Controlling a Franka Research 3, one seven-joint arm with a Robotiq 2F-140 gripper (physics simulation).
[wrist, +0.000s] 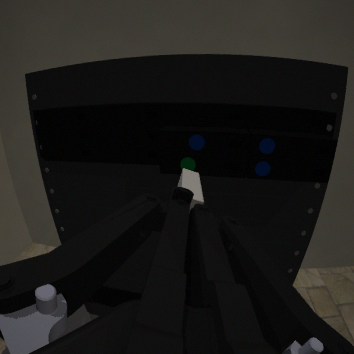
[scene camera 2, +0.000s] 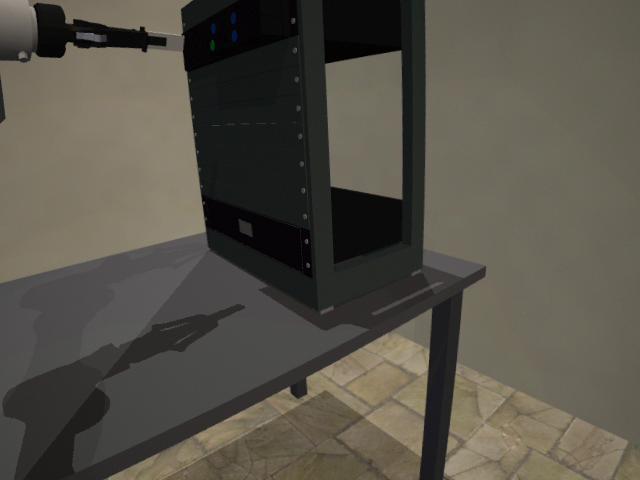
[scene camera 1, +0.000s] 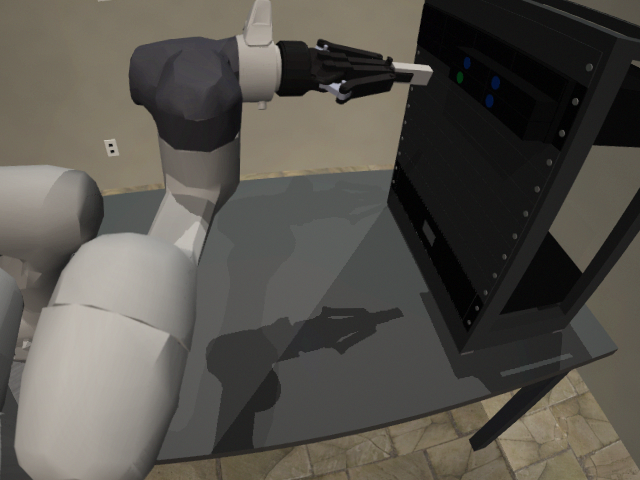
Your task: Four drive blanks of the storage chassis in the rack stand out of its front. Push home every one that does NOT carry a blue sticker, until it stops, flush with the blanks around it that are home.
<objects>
rack: wrist 261,131; scene camera 2; scene camera 1
same spot on rack: (scene camera 1: pixel 489 149) = (scene camera 2: pixel 257 94)
</objects>
